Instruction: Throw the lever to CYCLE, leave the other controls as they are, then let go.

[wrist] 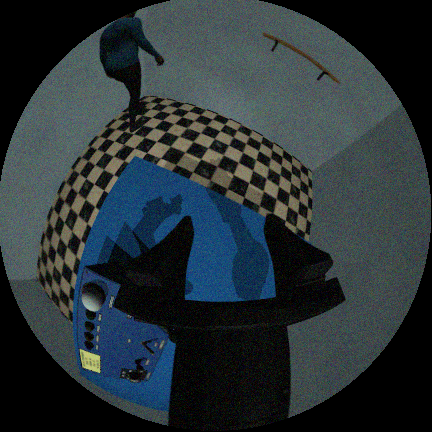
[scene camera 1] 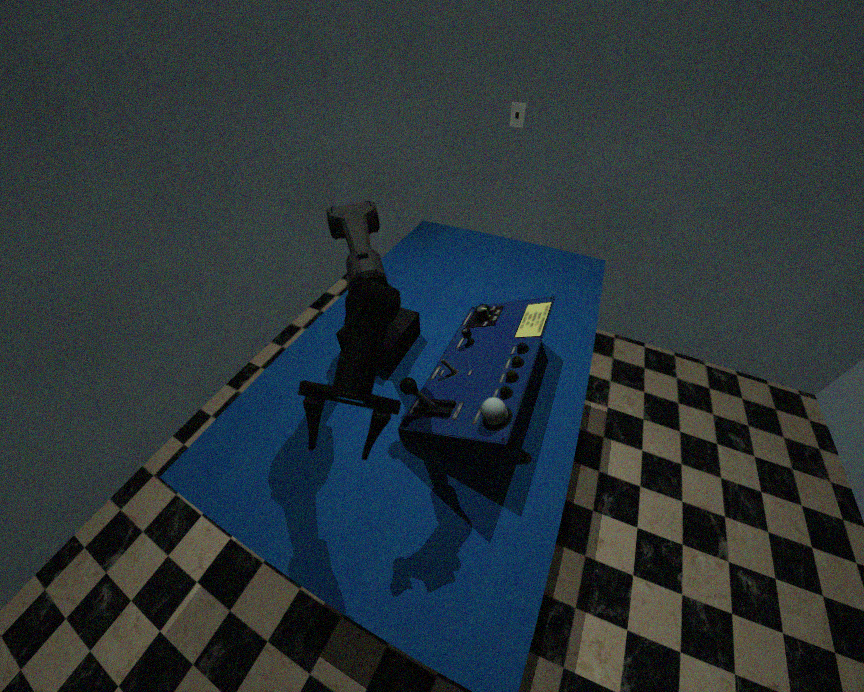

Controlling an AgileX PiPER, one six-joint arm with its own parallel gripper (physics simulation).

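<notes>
The blue control panel (scene camera 1: 472, 389) (wrist: 112, 345) stands on the blue table top (scene camera 1: 237, 482) (wrist: 145, 177). A black lever with a round knob (scene camera 1: 408, 386) rises at the panel's near left corner in the scene view, leaning out toward the arm's side; in the wrist view it is mostly hidden behind the gripper. Its position label is too dark to read. My gripper (scene camera 1: 338, 452) (wrist: 228, 222) is open, with its fingers wide apart and no object between them. It hangs above the table to the left of the lever, apart from it.
The panel also bears a large white ball knob (scene camera 1: 494, 411) (wrist: 93, 296), a row of dark round buttons (scene camera 1: 512, 376) (wrist: 89, 336), a V-shaped part (scene camera 1: 445, 369) (wrist: 149, 345), a small knob (scene camera 1: 467, 333) and a yellow label (scene camera 1: 533, 319) (wrist: 90, 361). A person (wrist: 120, 50) stands beyond the table.
</notes>
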